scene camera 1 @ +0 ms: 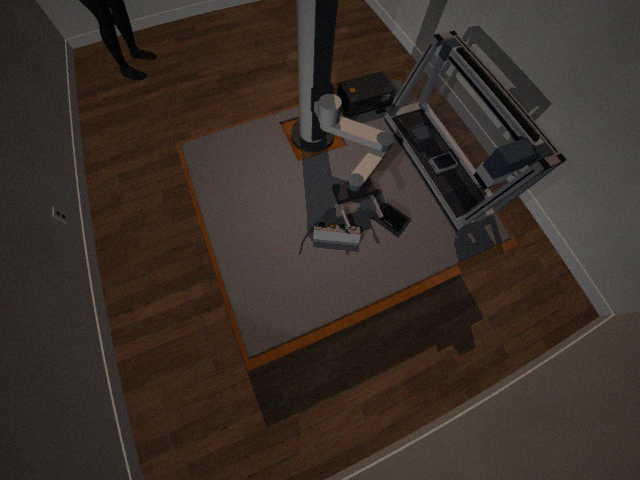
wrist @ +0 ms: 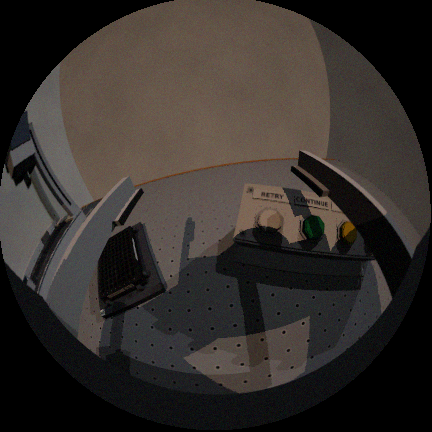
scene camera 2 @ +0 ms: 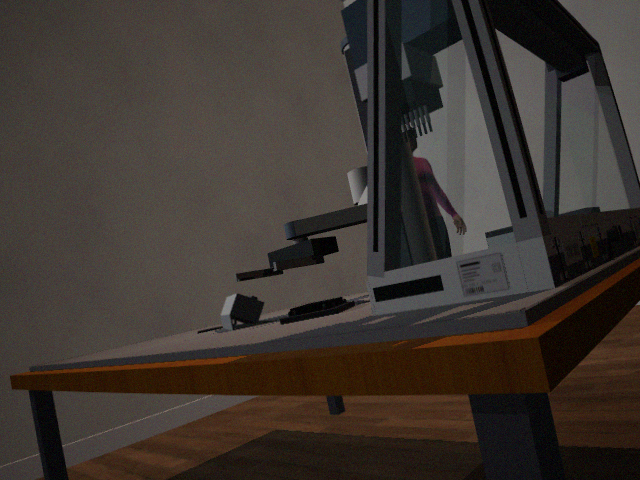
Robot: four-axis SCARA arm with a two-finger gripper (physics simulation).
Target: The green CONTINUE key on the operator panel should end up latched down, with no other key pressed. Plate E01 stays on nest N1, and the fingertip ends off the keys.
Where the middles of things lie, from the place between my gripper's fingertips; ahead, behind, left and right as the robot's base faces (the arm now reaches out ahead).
I see my gripper 180 mm to the right of the black tray (wrist: 119, 267), 100 mm above it and 10 mm past it.
